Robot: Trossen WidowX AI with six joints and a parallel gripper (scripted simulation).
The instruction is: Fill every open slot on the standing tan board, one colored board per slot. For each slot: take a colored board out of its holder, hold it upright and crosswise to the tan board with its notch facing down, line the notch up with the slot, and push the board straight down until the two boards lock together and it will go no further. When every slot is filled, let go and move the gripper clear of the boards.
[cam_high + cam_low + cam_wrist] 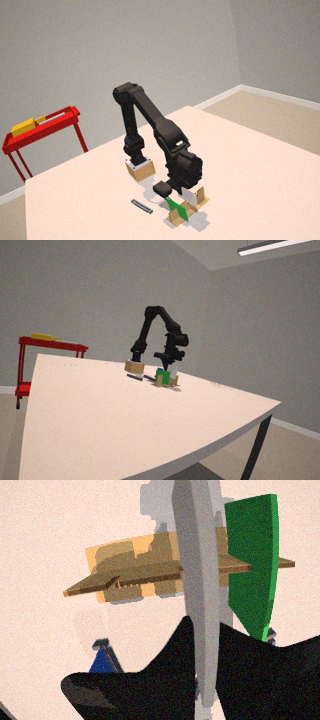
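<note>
The tan board is 50 mm below my gripper tip and 30 mm ahead of it. Round my gripper tip: green board 50 mm to the right, 30 mm below, 30 mm ahead; blue board 120 mm behind, 80 mm to the left, 40 mm below; white board 30 mm ahead.
</note>
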